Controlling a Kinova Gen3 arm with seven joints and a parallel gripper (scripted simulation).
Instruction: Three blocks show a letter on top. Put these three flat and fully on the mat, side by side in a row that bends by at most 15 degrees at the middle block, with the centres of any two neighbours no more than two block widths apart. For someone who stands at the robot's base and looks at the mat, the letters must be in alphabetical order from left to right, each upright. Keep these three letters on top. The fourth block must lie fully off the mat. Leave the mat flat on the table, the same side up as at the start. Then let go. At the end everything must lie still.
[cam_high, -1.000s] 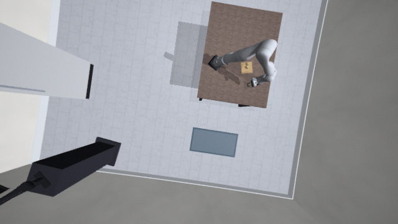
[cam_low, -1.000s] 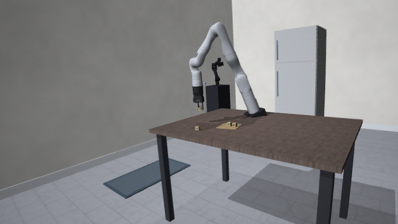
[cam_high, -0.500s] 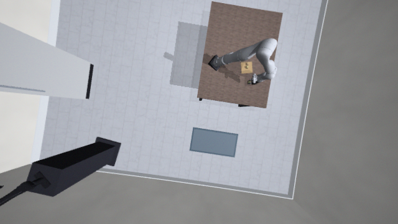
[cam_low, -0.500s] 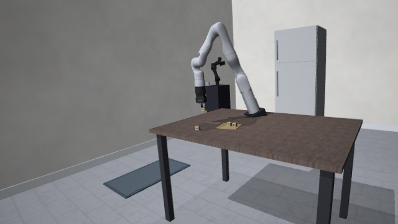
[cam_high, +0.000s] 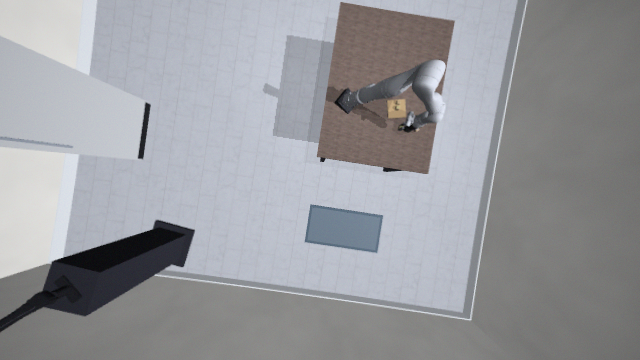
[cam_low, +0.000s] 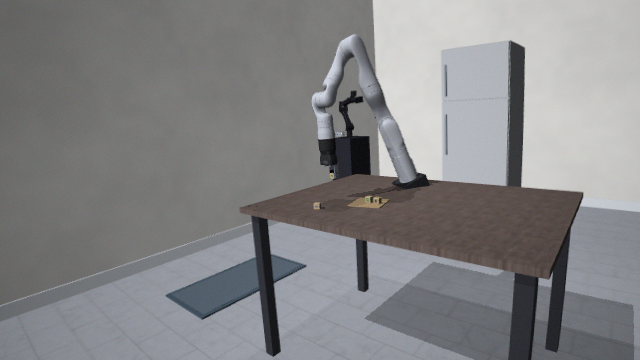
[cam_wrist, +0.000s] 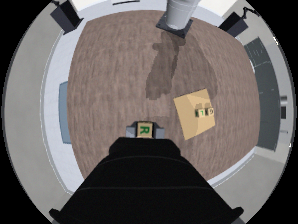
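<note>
The mat is 3 cm behind my hand, 18 cm to the left of it and 11 cm below it. Round my hand: tan block 16 cm ahead, 6 cm to the left, 10 cm below.
</note>
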